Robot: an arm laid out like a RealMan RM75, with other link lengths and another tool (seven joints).
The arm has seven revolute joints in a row. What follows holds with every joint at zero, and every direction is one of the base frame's. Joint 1 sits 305.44 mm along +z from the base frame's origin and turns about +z. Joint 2 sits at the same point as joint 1 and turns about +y. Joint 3 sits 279.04 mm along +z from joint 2 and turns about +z. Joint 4 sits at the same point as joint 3 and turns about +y. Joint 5 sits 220.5 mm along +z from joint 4 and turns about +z. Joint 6 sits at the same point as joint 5 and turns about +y. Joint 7 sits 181.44 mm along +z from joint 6 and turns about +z. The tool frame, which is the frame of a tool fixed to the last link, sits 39 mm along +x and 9 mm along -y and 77 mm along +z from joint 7; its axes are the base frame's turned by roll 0, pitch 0.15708 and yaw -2.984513 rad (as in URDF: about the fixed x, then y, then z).
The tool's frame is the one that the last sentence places.
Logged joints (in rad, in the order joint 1, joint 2, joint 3, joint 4, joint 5, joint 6, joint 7), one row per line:
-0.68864, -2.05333, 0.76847, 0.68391, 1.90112, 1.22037, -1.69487
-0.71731, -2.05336, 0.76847, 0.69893, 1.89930, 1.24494, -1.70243
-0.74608, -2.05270, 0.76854, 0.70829, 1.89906, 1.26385, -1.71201
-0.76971, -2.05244, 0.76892, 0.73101, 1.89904, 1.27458, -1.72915
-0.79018, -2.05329, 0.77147, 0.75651, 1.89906, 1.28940, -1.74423
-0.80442, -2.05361, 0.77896, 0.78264, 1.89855, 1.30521, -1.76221
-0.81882, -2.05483, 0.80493, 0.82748, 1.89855, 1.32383, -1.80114
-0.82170, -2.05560, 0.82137, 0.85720, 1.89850, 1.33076, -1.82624
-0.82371, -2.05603, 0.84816, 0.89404, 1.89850, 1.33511, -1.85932
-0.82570, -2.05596, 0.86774, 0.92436, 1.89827, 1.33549, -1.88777
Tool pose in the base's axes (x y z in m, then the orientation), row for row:
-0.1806, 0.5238, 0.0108, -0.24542, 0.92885, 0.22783, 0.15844
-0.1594, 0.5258, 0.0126, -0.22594, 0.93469, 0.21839, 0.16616
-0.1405, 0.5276, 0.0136, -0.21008, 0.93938, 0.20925, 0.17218
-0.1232, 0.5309, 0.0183, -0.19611, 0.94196, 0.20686, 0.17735
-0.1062, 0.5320, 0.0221, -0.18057, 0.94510, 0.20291, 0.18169
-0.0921, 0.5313, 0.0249, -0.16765, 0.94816, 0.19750, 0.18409
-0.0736, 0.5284, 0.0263, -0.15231, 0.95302, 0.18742, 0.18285
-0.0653, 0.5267, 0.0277, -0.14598, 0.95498, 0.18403, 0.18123
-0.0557, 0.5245, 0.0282, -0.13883, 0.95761, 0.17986, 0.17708
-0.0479, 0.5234, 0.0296, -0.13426, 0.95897, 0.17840, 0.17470
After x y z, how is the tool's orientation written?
As a quaternion, x y z w.
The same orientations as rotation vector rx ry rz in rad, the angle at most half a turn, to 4 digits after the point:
-0.7018, 2.6560, 0.6515
-0.6433, 2.6614, 0.6218
-0.5962, 2.6659, 0.5938
-0.5550, 2.6656, 0.5854
-0.5098, 2.6682, 0.5728
-0.4727, 2.6733, 0.5568
-0.4297, 2.6888, 0.5288
-0.4122, 2.6967, 0.5197
-0.3929, 2.7103, 0.5091
-0.3805, 2.7177, 0.5056

